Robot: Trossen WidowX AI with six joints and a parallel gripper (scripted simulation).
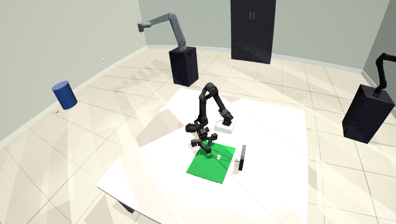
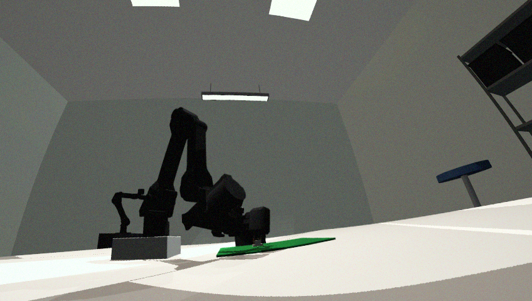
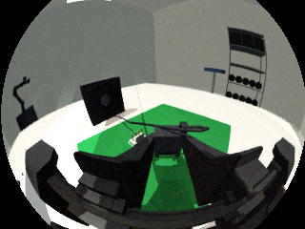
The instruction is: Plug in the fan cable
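The green board is 70 mm below my gripper tip, 40 mm to the left of it and 30 mm ahead of it. Also, from my gripper tip: black plug: 10 mm below; fan: 220 mm to the left, 30 mm behind; white four-pin header: 70 mm to the left, 60 mm below, 10 mm behind.
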